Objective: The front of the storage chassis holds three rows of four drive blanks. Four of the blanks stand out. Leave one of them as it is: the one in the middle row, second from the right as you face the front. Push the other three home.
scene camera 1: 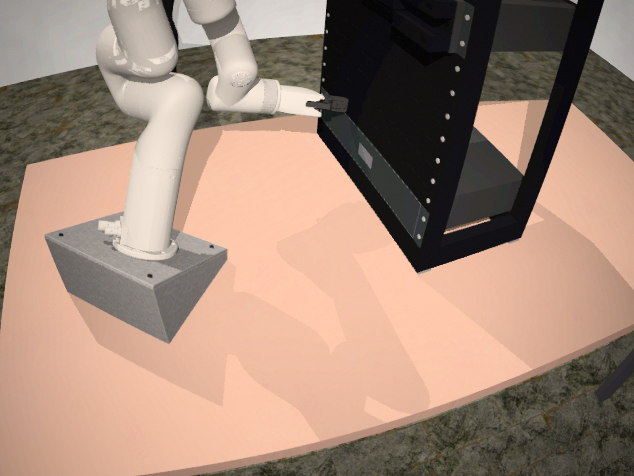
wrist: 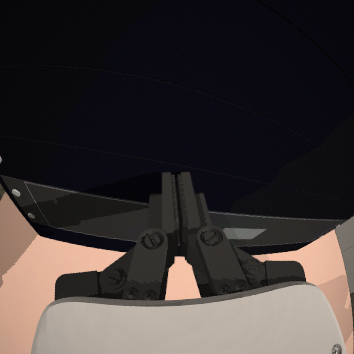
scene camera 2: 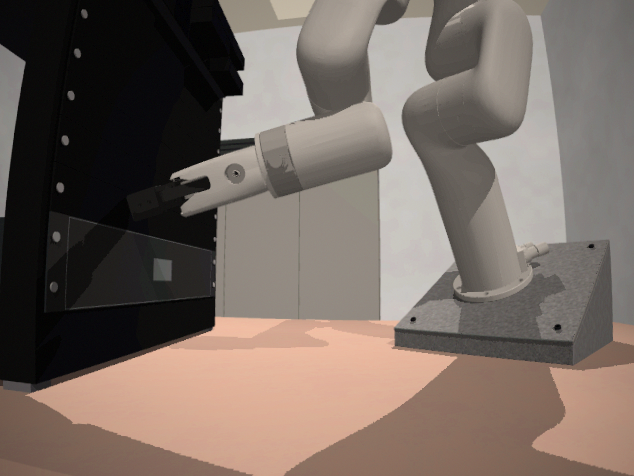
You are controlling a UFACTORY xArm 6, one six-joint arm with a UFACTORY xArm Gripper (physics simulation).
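Seen in the pictures: gripper, fingertip midpoint: (scene camera 1: 345, 104) (wrist: 174, 190) (scene camera 2: 132, 208); arm's base at its link origin: (scene camera 1: 144, 246) (scene camera 2: 493, 281).
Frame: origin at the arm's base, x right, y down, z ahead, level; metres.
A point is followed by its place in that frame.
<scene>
The black front (scene camera 1: 389, 112) {y -0.164, x -0.081, z 0.481 m} (scene camera 2: 138, 117) {y -0.201, x -0.244, z 0.463 m} (wrist: 175, 115) {y -0.134, x -0.262, z 0.462 m} rises above a grey panel with a pale label. Faint seams cross it in the wrist view, but the single drive blanks, their rows and which ones stand out cannot be told in the dark. My gripper (scene camera 1: 344, 104) {y -0.085, x -0.246, z 0.459 m} (scene camera 2: 134, 205) {y -0.085, x -0.246, z 0.459 m} (wrist: 174, 190) {y -0.085, x -0.246, z 0.459 m} is shut and empty. Its tips are at the lower part of the black front, just above the grey panel (scene camera 1: 394, 189) {y -0.021, x -0.022, z 0.487 m} (scene camera 2: 117, 271) {y -0.009, x -0.268, z 0.461 m} (wrist: 95, 212) {y -0.030, x -0.300, z 0.458 m}. Whether they touch the front cannot be told. The fingers hide part of the front in the wrist view.
The black rack (scene camera 1: 450, 174) {y -0.152, x 0.102, z 0.518 m} (scene camera 2: 23, 307) {y 0.025, x -0.399, z 0.462 m} stands on the pink table (scene camera 1: 256, 204) {y 0.097, x -0.168, z 0.245 m} (scene camera 2: 204, 409) {y 0.097, x -0.378, z 0.300 m}. Dark units (scene camera 1: 427, 38) {y -0.393, x 0.069, z 0.447 m} (scene camera 2: 230, 81) {y -0.373, x 0.012, z 0.449 m} jut out from the rack's upper front, above the gripper. The arm's grey base (scene camera 1: 112, 299) {y 0.035, x 0.082, z -0.075 m} (scene camera 2: 594, 312) {y 0.044, x -0.108, z -0.112 m} stands opposite the rack.
</scene>
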